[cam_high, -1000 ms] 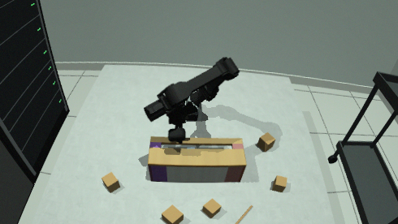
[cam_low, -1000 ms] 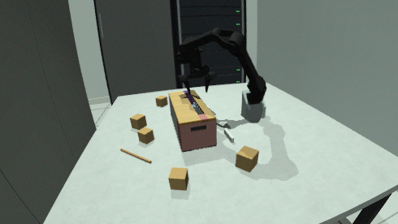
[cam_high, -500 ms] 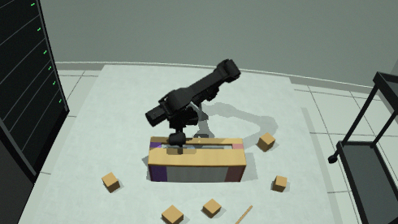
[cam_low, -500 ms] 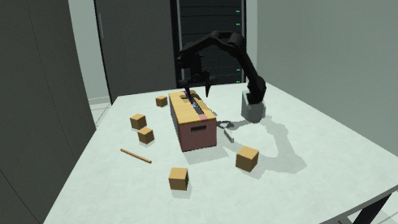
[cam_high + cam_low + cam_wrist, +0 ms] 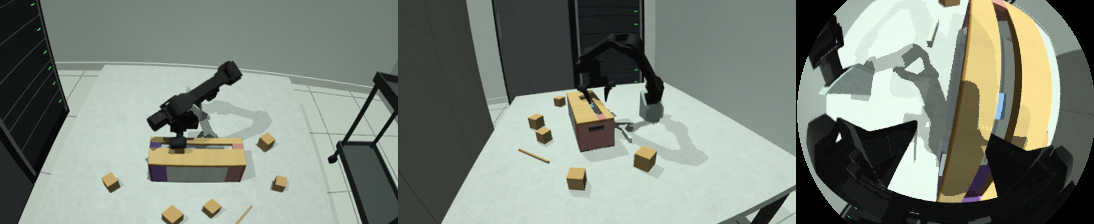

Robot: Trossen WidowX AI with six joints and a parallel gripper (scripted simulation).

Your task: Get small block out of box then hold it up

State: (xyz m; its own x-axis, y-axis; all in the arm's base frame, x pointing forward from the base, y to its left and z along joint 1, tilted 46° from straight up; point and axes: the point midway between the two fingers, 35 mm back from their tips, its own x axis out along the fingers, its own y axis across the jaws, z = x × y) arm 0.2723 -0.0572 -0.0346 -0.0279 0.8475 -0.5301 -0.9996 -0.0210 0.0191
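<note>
My gripper tip is 5 cm short of the blue block, 4 cm to the right of it and 1 cm above it. From my gripper tip the other things lie so: box: 3 cm ahead, 6 cm to the left, 3 cm below; thin wooden stick: 33 cm ahead, 22 cm to the left, 9 cm below.
</note>
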